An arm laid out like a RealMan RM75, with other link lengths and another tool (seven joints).
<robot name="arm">
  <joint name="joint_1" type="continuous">
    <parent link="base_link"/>
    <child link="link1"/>
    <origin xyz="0 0 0.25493" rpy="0 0 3.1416"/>
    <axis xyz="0 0 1"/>
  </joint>
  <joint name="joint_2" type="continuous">
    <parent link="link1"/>
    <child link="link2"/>
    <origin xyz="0 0 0" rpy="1.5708 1.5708 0"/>
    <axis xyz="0 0 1"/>
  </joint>
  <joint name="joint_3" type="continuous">
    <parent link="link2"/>
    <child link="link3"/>
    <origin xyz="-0.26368 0 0" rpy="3.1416 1.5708 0"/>
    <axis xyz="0 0 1"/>
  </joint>
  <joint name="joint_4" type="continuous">
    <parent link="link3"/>
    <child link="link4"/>
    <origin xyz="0 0 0" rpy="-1.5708 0 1.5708"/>
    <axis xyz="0 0 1"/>
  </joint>
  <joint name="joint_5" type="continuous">
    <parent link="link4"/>
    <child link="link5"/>
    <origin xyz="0 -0.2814 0" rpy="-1.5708 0 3.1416"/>
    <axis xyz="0 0 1"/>
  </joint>
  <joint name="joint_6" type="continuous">
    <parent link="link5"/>
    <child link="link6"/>
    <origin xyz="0 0 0" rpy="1.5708 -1.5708 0"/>
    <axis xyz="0 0 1"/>
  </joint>
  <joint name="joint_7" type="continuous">
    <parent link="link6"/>
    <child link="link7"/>
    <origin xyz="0.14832 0 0" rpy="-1.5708 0 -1.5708"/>
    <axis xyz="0 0 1"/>
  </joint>
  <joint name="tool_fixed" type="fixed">
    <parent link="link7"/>
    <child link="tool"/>
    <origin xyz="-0.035 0.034 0.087" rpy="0 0.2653 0.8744"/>
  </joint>
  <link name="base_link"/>
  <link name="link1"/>
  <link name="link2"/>
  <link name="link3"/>
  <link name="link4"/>
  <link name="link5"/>
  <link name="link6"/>
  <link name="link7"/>
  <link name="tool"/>
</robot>
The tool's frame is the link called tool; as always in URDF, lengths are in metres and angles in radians. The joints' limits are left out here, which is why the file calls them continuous.
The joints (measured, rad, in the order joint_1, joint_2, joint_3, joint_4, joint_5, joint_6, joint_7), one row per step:
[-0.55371, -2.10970, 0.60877, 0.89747, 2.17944, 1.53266, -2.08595]
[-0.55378, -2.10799, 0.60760, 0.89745, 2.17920, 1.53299, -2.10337]
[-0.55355, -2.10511, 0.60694, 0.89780, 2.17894, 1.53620, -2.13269]
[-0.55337, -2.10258, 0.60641, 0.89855, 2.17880, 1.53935, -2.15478]
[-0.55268, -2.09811, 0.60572, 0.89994, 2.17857, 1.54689, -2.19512]
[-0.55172, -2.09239, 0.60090, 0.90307, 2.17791, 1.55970, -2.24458]
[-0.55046, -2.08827, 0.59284, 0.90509, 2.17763, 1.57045, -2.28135]
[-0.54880, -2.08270, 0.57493, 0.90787, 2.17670, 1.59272, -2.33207]
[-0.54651, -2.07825, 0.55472, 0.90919, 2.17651, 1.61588, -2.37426]
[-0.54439, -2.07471, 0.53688, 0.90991, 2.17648, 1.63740, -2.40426]
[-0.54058, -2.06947, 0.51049, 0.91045, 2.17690, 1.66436, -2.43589]
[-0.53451, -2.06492, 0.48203, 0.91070, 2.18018, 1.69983, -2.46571]
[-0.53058, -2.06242, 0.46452, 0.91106, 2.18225, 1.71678, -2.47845]
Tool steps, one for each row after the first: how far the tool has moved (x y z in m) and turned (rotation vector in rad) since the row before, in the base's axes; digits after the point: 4 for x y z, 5 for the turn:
[-0.0012, 0.0001, 0.0009, -0.00248, -0.00686, 0.01556]
[-0.0017, -0.0004, 0.0010, -0.00712, -0.01165, 0.02463]
[-0.0012, -0.0003, 0.0010, -0.00545, -0.00844, 0.01806]
[-0.0020, -0.0011, 0.0014, -0.01173, -0.01599, 0.03251]
[-0.0024, -0.0017, 0.0029, -0.01322, -0.02193, 0.03978]
[-0.0025, -0.0016, 0.0028, -0.00801, -0.01885, 0.03201]
[-0.0030, -0.0034, 0.0046, -0.01224, -0.03241, 0.04399]
[-0.0031, -0.0041, 0.0040, -0.01140, -0.03135, 0.03840]
[-0.0022, -0.0039, 0.0032, -0.00984, -0.02549, 0.02713]
[-0.0037, -0.0052, 0.0052, -0.00790, -0.03045, 0.03170]
[-0.0041, -0.0078, 0.0041, -0.01484, -0.03250, 0.02991]
[-0.0029, -0.0040, 0.0030, -0.00363, -0.01587, 0.01569]

